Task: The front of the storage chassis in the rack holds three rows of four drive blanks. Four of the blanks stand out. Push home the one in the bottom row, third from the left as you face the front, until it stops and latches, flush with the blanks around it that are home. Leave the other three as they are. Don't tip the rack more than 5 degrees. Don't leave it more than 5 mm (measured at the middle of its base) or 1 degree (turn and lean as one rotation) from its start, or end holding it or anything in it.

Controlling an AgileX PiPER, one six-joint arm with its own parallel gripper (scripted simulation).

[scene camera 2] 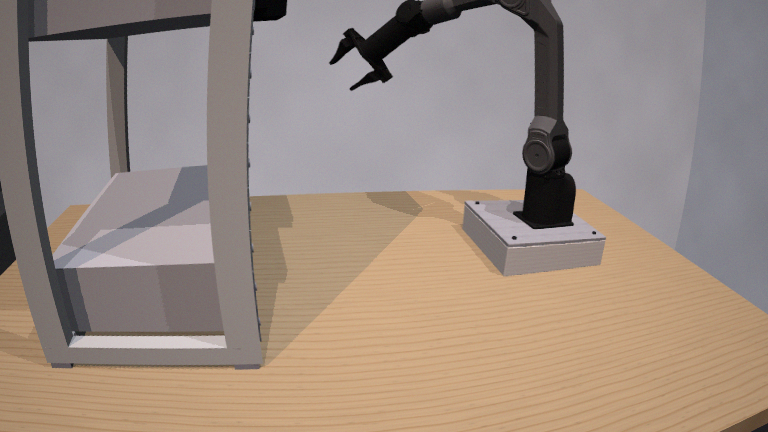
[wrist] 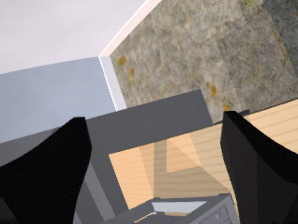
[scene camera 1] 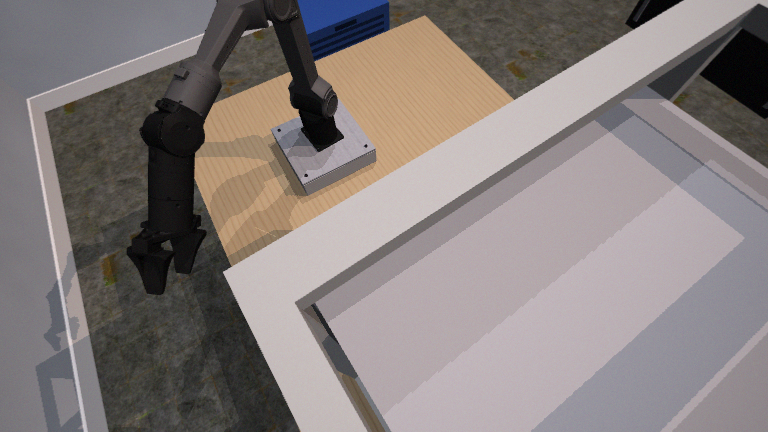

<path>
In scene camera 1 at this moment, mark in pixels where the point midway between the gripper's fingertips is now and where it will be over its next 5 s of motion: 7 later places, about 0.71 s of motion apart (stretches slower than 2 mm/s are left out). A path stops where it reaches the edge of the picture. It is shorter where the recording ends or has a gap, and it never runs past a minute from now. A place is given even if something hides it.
The gripper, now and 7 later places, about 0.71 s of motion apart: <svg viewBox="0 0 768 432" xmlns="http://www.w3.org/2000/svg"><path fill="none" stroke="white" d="M170 282L124 259L100 220L138 175L221 141L280 128L308 124L315 123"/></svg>
</path>
